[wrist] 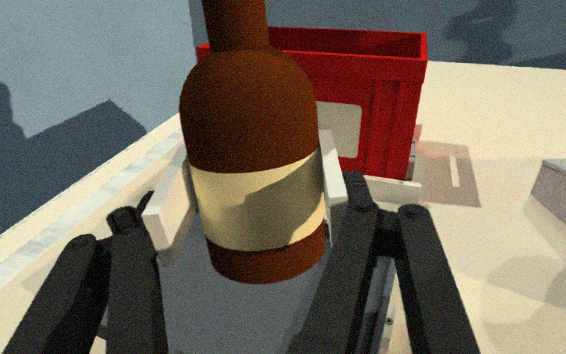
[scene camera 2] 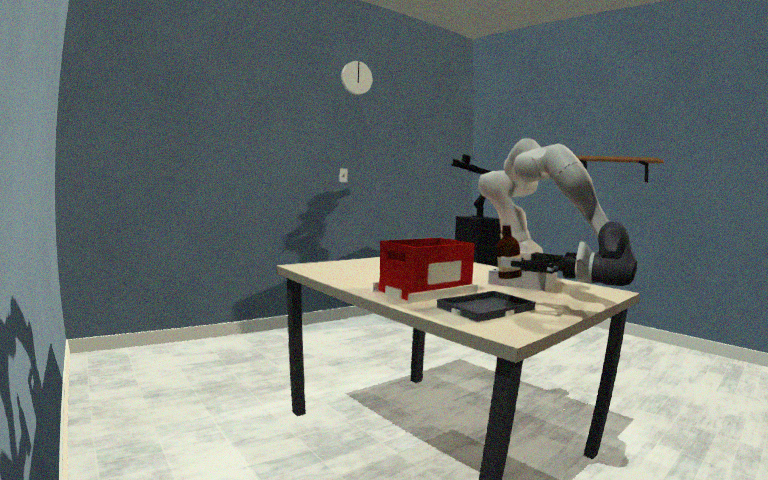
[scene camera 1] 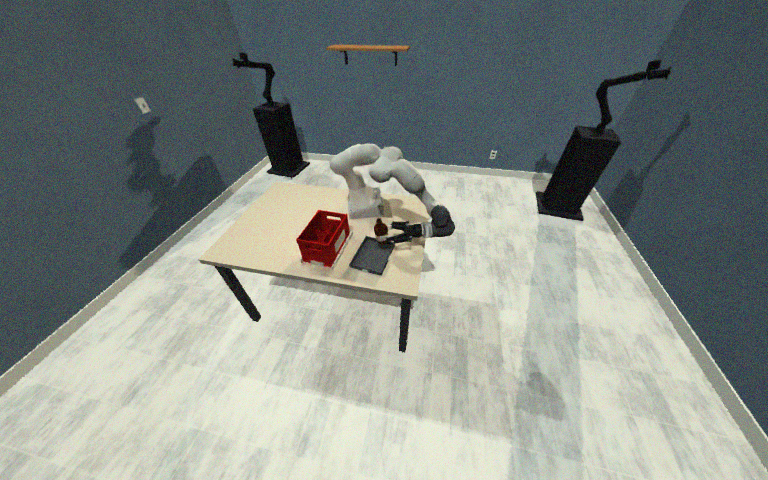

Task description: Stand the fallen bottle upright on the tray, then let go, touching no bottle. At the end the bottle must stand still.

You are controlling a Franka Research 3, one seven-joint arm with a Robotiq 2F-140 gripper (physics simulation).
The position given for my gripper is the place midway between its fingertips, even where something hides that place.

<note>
I see my gripper (scene camera 2: 505,258), a brown bottle (scene camera 2: 507,246) and a pale low strip (wrist: 388,190).
The brown bottle also shows in the wrist view (wrist: 248,113). My gripper is seen too in the wrist view (wrist: 257,159).
</note>
